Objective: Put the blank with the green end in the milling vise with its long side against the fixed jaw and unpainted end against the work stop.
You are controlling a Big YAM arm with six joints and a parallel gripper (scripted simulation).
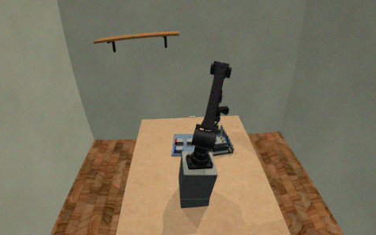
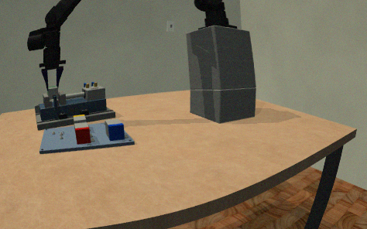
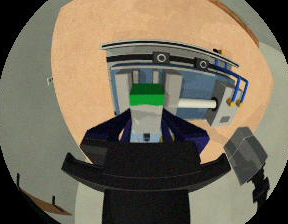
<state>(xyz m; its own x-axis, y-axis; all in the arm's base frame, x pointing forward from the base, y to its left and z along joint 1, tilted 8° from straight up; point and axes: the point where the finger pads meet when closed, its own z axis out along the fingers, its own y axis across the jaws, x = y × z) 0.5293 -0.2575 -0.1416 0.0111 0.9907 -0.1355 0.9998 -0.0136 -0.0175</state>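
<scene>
The green-ended blank lies 2 cm below my hand. The rest, counted from my hand: yellow-ended blank 19 cm to the left, 9 cm below, 6 cm behind; then milling vise 8 cm below, 7 cm behind; then fixed jaw 4 cm below, 3 cm ahead.
</scene>
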